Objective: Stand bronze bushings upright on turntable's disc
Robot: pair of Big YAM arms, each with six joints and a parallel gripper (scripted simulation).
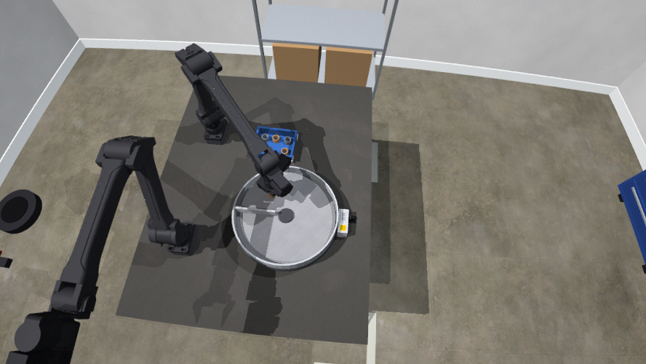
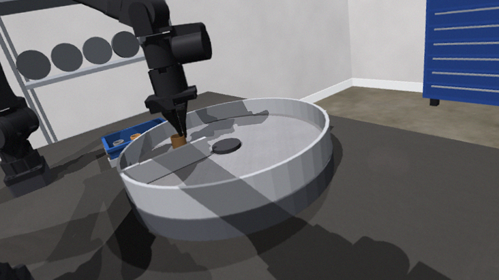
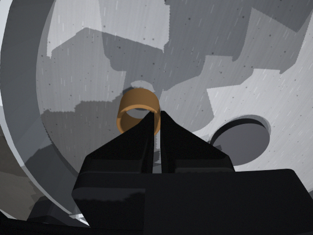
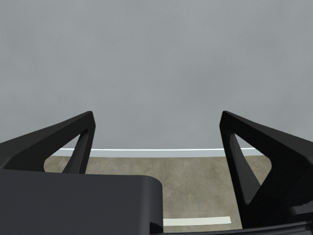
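Note:
The blue crate lies 50 mm behind my left hand, 270 mm to the left of it and 60 mm below it. From my left hand the other things lie so: turntable disc (60 mm ahead, 80 mm to the right, 40 mm below).

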